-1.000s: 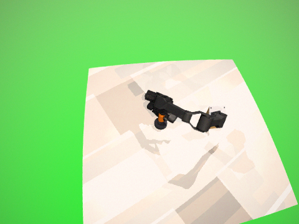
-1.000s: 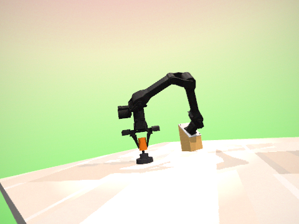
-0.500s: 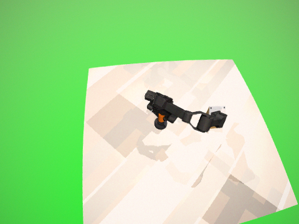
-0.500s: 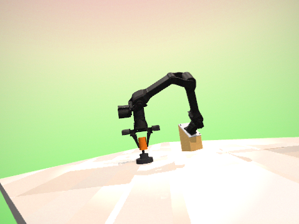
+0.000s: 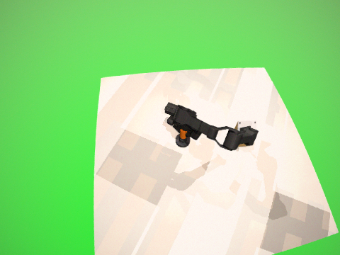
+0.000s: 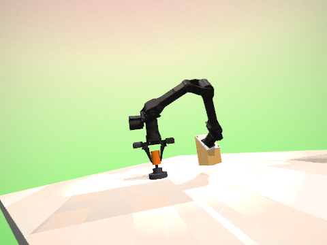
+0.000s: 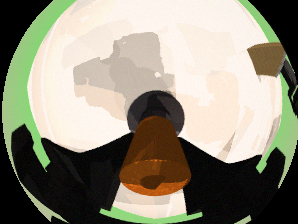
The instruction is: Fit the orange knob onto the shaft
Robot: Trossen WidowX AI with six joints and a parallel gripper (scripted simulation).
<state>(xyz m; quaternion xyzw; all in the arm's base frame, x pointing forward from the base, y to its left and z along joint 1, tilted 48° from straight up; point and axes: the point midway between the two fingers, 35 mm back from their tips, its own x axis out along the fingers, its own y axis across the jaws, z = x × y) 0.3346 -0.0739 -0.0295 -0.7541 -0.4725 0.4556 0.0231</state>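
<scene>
The dark round pedestal is 40 mm below my gripper tip. Round my gripper tip: orange knob (20 mm above).
</scene>
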